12 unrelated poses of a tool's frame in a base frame.
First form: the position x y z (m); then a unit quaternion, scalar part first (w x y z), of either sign.
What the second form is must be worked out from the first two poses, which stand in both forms.
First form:
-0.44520 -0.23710 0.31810 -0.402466 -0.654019 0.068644 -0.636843
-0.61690 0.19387 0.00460 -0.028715 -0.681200 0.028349 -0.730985
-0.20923 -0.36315 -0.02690 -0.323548 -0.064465 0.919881 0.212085
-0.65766 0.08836 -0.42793 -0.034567 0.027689 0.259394 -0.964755
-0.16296 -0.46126 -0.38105 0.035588 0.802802 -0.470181 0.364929
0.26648 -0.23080 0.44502 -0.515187 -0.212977 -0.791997 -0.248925
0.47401 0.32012 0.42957 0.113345 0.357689 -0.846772 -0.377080
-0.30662 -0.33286 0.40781 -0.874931 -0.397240 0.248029 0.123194
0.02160 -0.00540 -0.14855 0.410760 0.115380 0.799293 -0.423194
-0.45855 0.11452 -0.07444 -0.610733 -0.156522 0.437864 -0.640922
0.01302 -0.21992 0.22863 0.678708 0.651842 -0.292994 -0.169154
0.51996 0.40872 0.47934 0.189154 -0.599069 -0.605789 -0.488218
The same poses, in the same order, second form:
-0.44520 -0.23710 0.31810 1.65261 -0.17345 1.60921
-0.61690 0.19387 0.00460 2.10179 -0.08747 2.25540
-0.20923 -0.36315 -0.02690 0.16914 -2.41355 -0.55646
-0.65766 0.08836 -0.42793 -0.08512 -0.79745 2.96593
-0.16296 -0.46126 -0.38105 2.46649 -1.44456 1.12119
0.26648 -0.23080 0.44502 0.51168 1.90278 0.59805
0.47401 0.32012 0.42957 1.04922 -2.48385 -1.10610
-0.30662 -0.33286 0.40781 0.82935 -0.51783 -0.25720
0.02160 -0.00540 -0.14855 0.29043 2.01196 -1.06525
-0.45855 0.11452 -0.07444 0.36127 -1.01062 1.47930
0.01302 -0.21992 0.22863 1.46413 -0.65811 -0.37994
0.51996 0.40872 0.47934 -1.68443 -1.70333 -1.37275

